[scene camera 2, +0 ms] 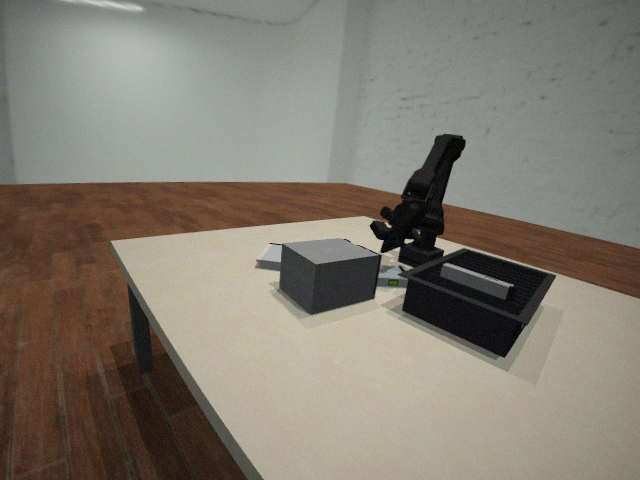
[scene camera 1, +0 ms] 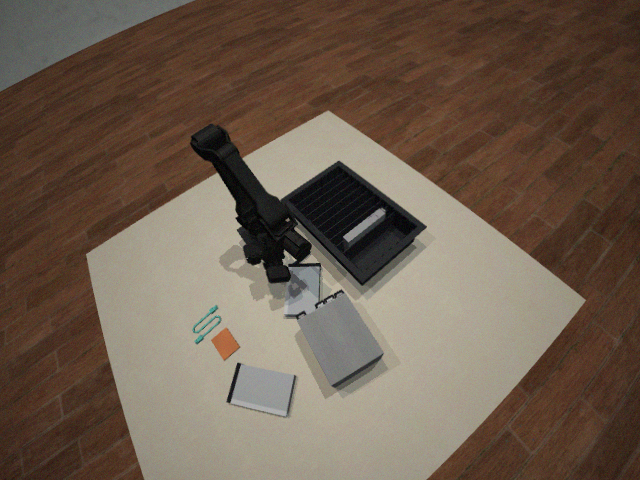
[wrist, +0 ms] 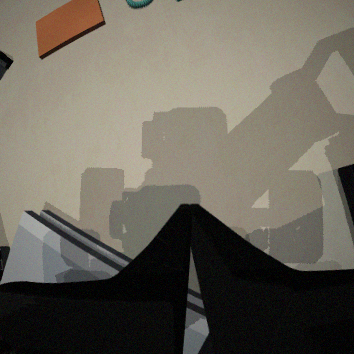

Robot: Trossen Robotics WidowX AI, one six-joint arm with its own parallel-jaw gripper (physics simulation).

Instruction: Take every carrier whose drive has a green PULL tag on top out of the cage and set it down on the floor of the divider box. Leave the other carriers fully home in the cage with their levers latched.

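Frame: origin at the arm's base, x down, y back, z left, level; metres.
Seen in the pictures: gripper, fingertip midpoint: [scene camera 2: 381,252] [scene camera 1: 268,275] [wrist: 188,211]; arm's base, link origin: [scene camera 2: 425,247] [scene camera 1: 256,228].
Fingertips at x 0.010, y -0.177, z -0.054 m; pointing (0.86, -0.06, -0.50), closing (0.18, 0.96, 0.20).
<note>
Offsets run from my fingertips to a thing's top centre. "spot": to the spot under its first point.
My gripper [scene camera 2: 384,249] [wrist: 188,211] is shut and empty, above the table near the dark-edged end of a silver carrier @[dx +0.024, dy -0.069, dz +0.085 m] [scene camera 1: 309,303] [wrist: 30,245] that lies flat before the cage @[dx -0.068, dy -0.289, dz +0.065 m] [scene camera 1: 341,341] [scene camera 2: 330,279]. A green tag @[dx +0.028, dy -0.096, dz +0.126 m] [scene camera 2: 392,282] shows on that carrier. In the wrist view a dark bar runs close along its dark edge; my fingers hide part of it. Several dark levers @[spot: dx -0.066, dy -0.201, dz +0.100 m] [scene camera 1: 328,299] show at the cage's front, with a gap in their row. Another carrier @[dx -0.061, dy -0.070, dz +0.336 m] [scene camera 1: 364,227] [scene camera 2: 475,280] stands on edge in the divider box @[dx -0.042, dy +0.009, dz +0.330 m] [scene camera 1: 361,273] [scene camera 2: 449,320]. Tags inside the cage are hidden.
Another silver carrier @[dx +0.024, dy -0.267, dz -0.185 m] [scene camera 1: 263,390] [scene camera 2: 268,255] lies flat at the front left in scene camera 1. An orange square @[spot: dx +0.045, dy -0.092, dz -0.221 m] [scene camera 1: 225,343] [wrist: 70,27] and a teal cable @[dx +0.041, dy +0.001, dz -0.250 m] [scene camera 1: 206,324] [wrist: 139,3] lie left of the cage. The divider box stands close beside the arm.
</note>
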